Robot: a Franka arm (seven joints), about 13 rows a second.
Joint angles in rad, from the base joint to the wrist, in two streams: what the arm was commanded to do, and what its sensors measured. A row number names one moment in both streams.
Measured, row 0:
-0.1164, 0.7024, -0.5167, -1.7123, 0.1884, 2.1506, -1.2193
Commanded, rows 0 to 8:
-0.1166, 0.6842, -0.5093, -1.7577, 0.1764, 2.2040, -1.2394
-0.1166, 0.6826, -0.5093, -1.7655, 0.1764, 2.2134, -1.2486
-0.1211, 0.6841, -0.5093, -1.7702, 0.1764, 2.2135, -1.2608
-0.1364, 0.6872, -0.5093, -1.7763, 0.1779, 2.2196, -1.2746
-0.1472, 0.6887, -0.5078, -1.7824, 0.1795, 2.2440, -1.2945
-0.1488, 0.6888, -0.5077, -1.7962, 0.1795, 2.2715, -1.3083
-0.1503, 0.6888, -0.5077, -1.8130, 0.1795, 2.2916, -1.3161
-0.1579, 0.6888, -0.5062, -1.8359, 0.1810, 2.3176, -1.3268
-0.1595, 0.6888, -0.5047, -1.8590, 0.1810, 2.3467, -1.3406
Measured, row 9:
-0.1483, 0.7027, -0.5152, -1.8113, 0.1884, 2.2960, -1.3126
